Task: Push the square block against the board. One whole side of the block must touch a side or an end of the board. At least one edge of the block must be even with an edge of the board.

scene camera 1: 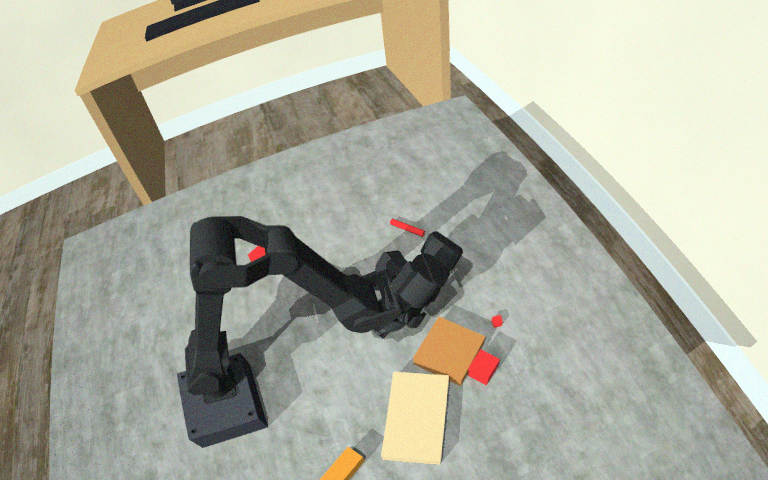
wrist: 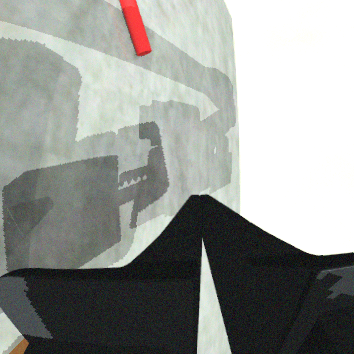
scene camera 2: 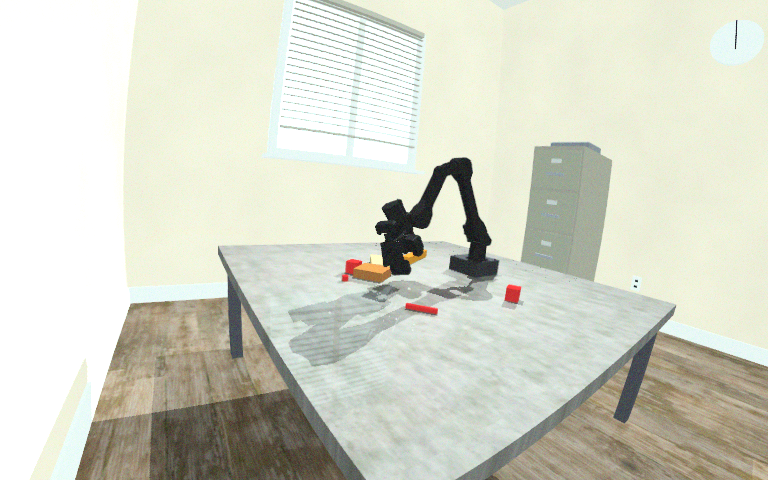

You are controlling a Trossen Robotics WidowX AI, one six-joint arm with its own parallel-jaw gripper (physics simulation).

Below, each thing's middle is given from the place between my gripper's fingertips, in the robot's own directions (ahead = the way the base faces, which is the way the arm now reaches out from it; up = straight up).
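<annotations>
Square block (scene camera 1: pixel 449 349): 50 mm behind my hand, 150 mm to the right of it, 60 mm below it. Pale tan board (scene camera 1: pixel 414 429): 60 mm below my hand, 150 mm behind it, 250 mm to the right of it.
</annotations>
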